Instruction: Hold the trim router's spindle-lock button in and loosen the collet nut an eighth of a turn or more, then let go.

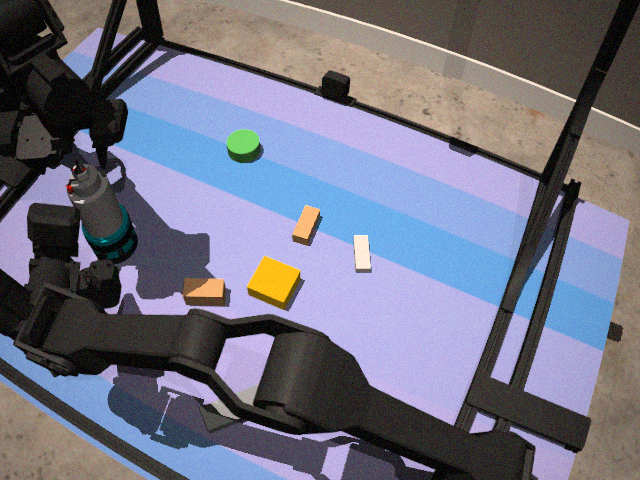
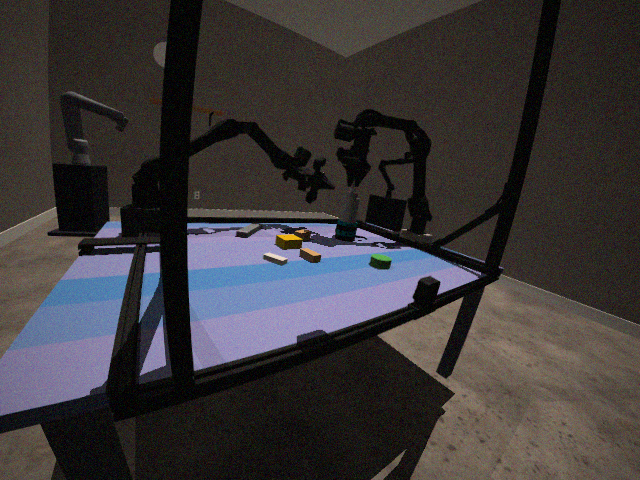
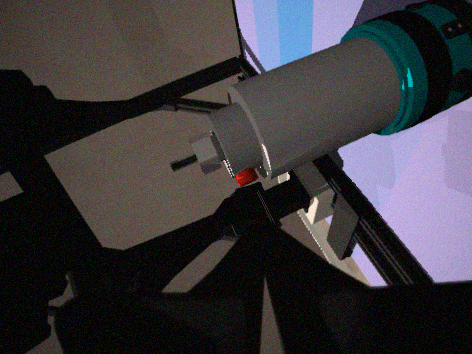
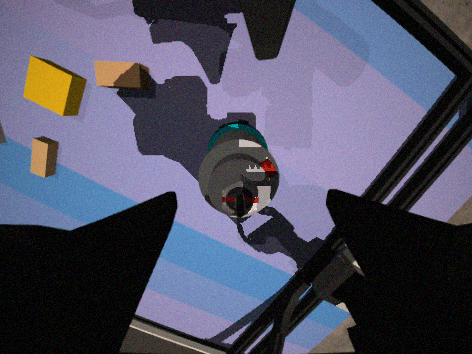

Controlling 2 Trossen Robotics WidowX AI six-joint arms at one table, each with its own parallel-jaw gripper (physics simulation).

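Frame: origin at the left arm's base, x ahead, y left, z up, level; millimetres.
Seen in the pictures: left gripper, between the fingertips: (image 2: 334, 188) (image 3: 261, 232) (image 4: 267, 59); right gripper, between the fingertips: (image 1: 73, 169) (image 2: 352, 186) (image 3: 193, 171) (image 4: 251, 197); left arm's base, origin of its link: (image 2: 145, 205); right arm's base, origin of its link: (image 2: 416, 232) (image 3: 300, 191) (image 4: 354, 290).
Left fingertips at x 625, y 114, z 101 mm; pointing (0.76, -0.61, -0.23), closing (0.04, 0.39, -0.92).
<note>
Offsets run from my left fingertips to a thing's middle. "*": to the spot under its first point.
The trim router @[dx +44, dy -68, dz -78 mm] (image 1: 99, 205) (image 2: 350, 210) (image 3: 319, 102) stands upright on its teal base @[* dx +11, dy -55, dz -117 mm] (image 1: 110, 238) near the table's edge. Its grey collet nut @[* dx +35, dy -61, dz +5 mm] (image 3: 206, 154) (image 4: 239, 198) and thin bit point up. The red spindle-lock button @[dx +50, dy -44, dz -12 mm] (image 3: 246, 176) (image 4: 268, 165) sits on the side just under the nut. My left gripper (image 3: 261, 232) (image 2: 323, 183) is shut and empty, its tip right at the red button. My right gripper (image 4: 251, 197) (image 2: 355, 178) (image 1: 100, 157) is wide open and empty. It hangs straight above the router's top, with its fingers clear of the nut.
On the mat lie a green disc @[dx +19, dy -350, dz -172 mm] (image 1: 243, 142) (image 2: 380, 260), two orange blocks @[dx -174, dy -297, dz -175 mm] (image 1: 306, 224) @[dx -140, dy -104, dz -170 mm] (image 1: 204, 290), a yellow block @[dx -208, dy -186, dz -171 mm] (image 1: 273, 281) and a white block @[dx -272, dy -316, dz -179 mm] (image 1: 362, 252). The left arm (image 1: 309, 381) spans the front. A black frame rail (image 4: 375, 175) runs close behind the router.
</note>
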